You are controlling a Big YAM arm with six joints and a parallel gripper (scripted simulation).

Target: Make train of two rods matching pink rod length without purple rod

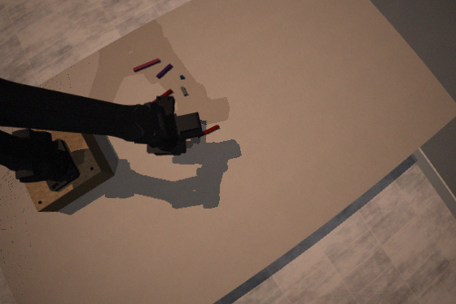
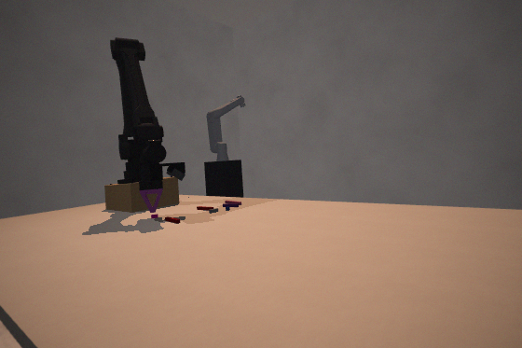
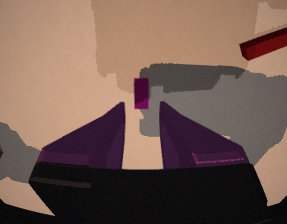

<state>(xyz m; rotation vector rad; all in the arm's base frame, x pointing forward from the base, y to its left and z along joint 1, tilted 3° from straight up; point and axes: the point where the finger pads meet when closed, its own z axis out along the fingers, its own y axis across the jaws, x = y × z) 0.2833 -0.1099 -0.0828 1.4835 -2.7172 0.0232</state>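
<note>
My gripper is now 20 mm above the magenta rod. Also, from my hand: grey rod 120 mm ahead, 140 mm to the left, 20 mm below; purple rod 110 mm ahead, 240 mm to the left, 20 mm below; blue rod 140 mm ahead, 190 mm to the left, 20 mm below.
</note>
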